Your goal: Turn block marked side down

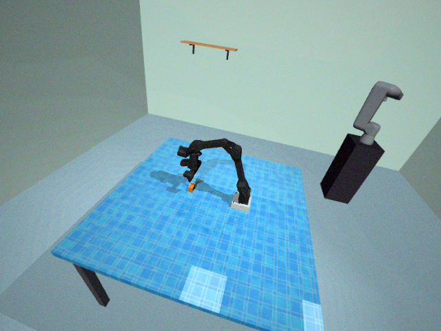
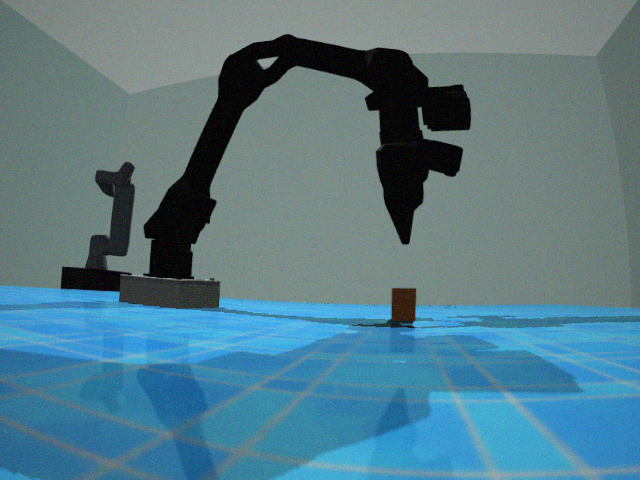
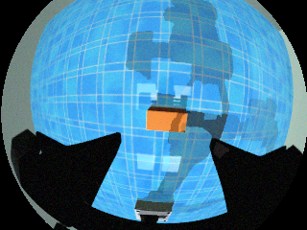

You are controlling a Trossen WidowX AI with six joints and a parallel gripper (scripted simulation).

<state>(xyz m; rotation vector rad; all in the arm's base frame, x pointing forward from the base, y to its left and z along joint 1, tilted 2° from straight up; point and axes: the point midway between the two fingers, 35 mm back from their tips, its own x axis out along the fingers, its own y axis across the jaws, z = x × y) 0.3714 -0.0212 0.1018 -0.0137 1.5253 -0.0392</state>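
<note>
Right now my gripper tip is 80 mm above the block and 10 mm past it.
</note>
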